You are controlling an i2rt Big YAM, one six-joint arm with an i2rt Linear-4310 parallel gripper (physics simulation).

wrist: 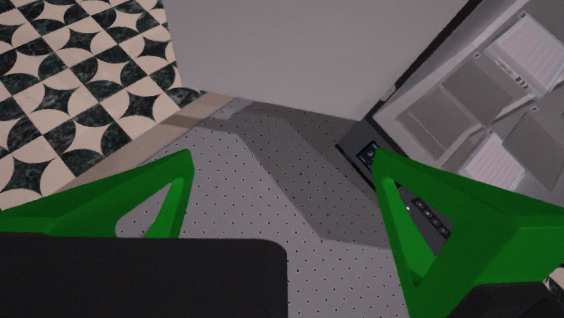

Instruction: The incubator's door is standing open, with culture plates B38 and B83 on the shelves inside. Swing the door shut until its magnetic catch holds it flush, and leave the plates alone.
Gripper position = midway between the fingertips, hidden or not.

Observation:
In view: my gripper (282, 158) and an incubator (370, 68).

